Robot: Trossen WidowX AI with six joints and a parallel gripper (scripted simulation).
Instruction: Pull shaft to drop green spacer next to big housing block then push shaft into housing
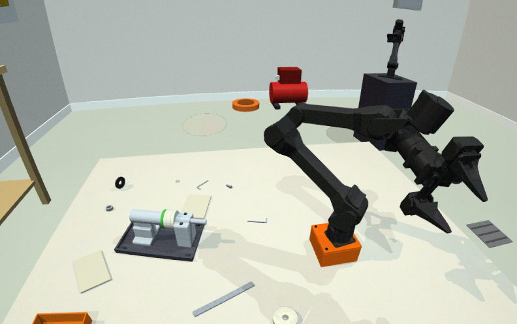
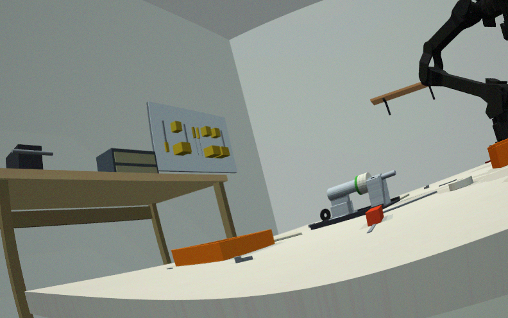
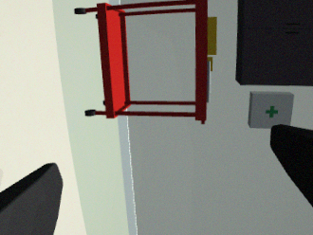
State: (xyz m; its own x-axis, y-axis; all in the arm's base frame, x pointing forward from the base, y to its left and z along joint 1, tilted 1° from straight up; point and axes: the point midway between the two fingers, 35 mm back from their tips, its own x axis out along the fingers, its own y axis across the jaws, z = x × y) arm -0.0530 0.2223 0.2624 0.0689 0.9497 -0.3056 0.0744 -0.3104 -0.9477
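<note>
The pale spacer is 46 cm ahead of my gripper tip, 42 cm to the right of it and 24 cm below it. Also, from my gripper tip: grey bar: 38 cm ahead, 31 cm below, 20 cm to the right; green spacer: 49 cm ahead, 43 cm to the right, 24 cm below; shaft: 47 cm ahead, 42 cm to the right, 24 cm below.
</note>
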